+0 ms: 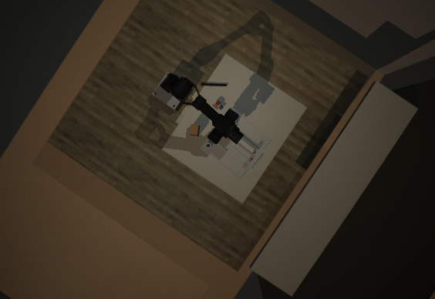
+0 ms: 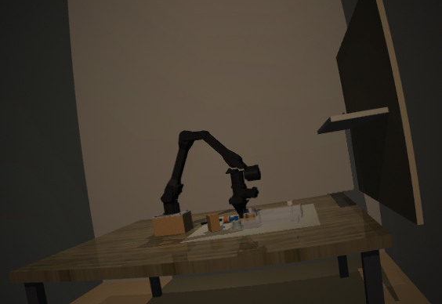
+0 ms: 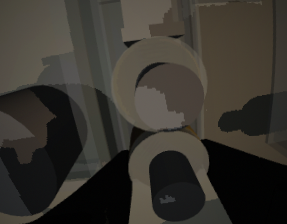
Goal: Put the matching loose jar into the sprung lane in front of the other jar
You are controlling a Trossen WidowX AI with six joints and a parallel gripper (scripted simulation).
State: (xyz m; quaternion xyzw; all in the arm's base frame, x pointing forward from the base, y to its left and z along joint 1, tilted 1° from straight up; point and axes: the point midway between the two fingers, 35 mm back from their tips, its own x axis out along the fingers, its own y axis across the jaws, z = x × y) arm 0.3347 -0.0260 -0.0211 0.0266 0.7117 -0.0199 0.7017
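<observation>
The grey cylinder lies 2 cm ahead of my gripper tip and 8 cm to the left of it. The rest, counted from my gripper tip: wooden block (11 cm behind, 10 cm to the right, 1 cm above); thin dark bar (17 cm behind, 17 cm to the left, 2 cm below); clear lane (15 cm ahead, 3 cm to the right, 1 cm below).
</observation>
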